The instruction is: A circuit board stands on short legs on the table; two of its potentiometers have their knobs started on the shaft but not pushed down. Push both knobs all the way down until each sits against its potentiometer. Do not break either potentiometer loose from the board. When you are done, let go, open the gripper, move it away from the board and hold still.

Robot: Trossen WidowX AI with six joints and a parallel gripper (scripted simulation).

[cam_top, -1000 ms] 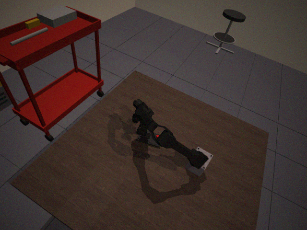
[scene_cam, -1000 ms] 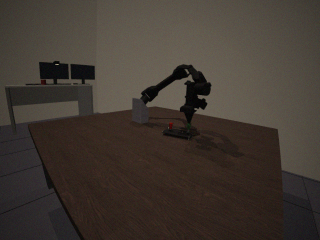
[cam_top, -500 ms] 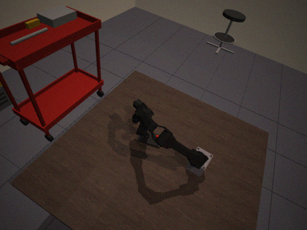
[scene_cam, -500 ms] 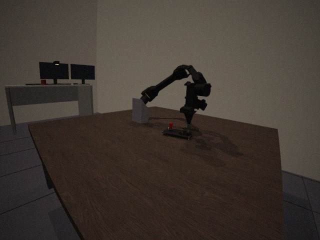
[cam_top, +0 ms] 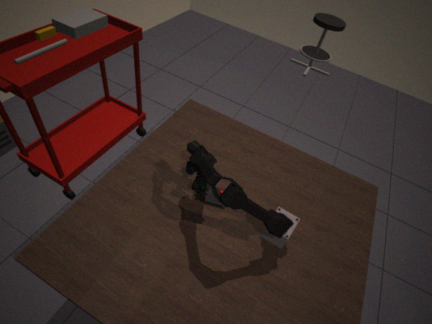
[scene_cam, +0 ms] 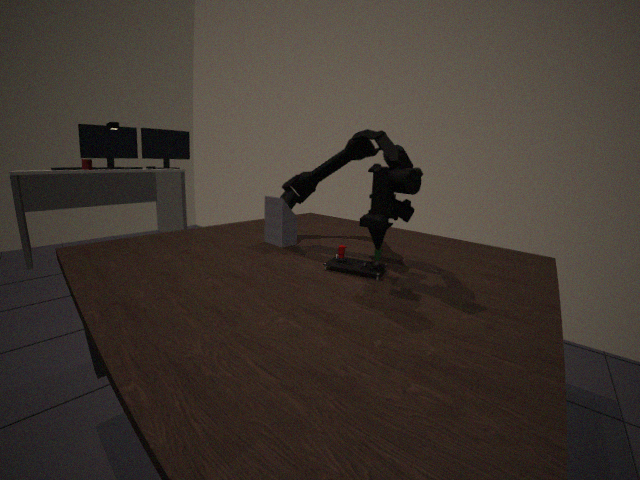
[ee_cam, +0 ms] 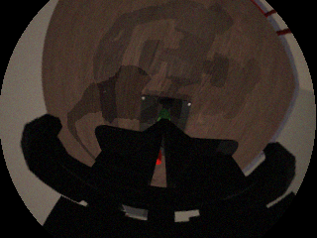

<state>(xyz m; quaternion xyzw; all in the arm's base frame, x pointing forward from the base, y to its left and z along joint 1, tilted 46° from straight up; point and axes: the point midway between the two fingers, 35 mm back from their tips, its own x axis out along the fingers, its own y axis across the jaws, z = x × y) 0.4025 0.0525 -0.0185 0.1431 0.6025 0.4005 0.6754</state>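
Now: the green knob 1 cm below my gripper tip. Round my gripper tip: red knob (10 cm behind, 4 cm to the right, 2 cm below).
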